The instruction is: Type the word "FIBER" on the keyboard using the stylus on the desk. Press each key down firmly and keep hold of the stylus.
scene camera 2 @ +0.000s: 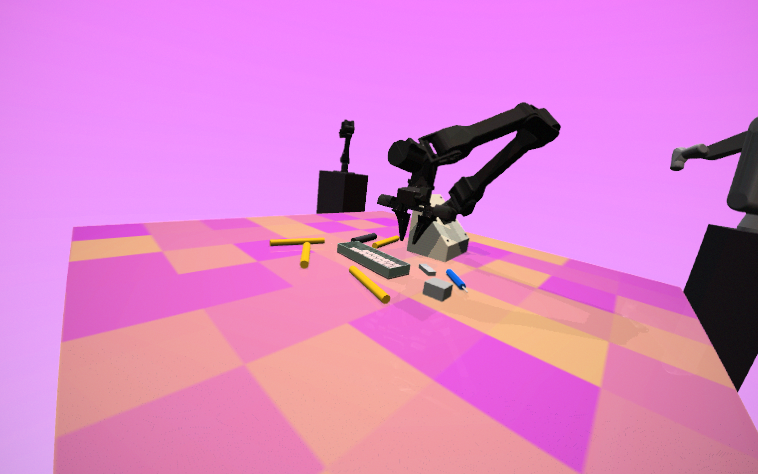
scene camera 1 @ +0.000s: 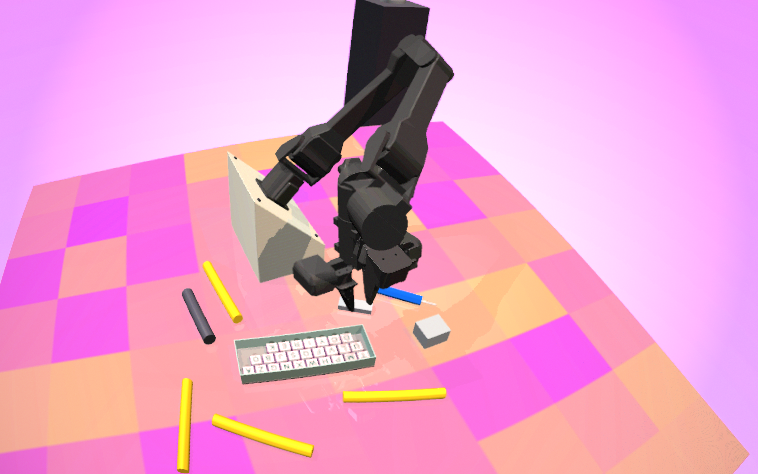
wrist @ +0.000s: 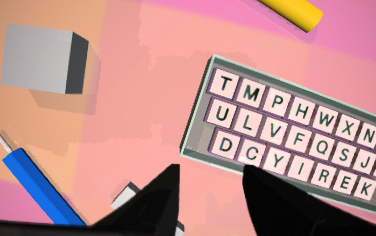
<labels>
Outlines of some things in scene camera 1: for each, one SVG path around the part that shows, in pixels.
My gripper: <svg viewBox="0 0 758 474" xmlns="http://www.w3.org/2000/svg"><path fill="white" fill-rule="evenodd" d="M337 214L337 216L333 217L333 224L338 227L338 242L334 243L334 250L339 253L339 257L329 260L330 262L326 262L319 255L297 260L292 267L295 281L311 296L318 297L333 291L335 288L338 289L348 310L354 312L354 286L356 287L358 283L352 279L352 270L362 270L365 300L368 305L372 305L379 289L386 290L398 283L405 282L409 271L418 268L419 259L422 258L423 245L419 238L406 232L404 239L391 249L382 251L371 249L364 243L353 224L342 220Z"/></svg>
A dark grey rod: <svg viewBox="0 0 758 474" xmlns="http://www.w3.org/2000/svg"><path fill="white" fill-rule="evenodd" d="M185 288L182 291L184 302L203 342L210 345L215 342L216 337L202 312L202 308L193 290L189 287Z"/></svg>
A grey block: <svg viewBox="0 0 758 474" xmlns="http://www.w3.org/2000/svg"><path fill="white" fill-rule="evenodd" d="M439 314L415 322L413 334L424 350L447 342L452 330L445 324L445 321Z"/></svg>
</labels>
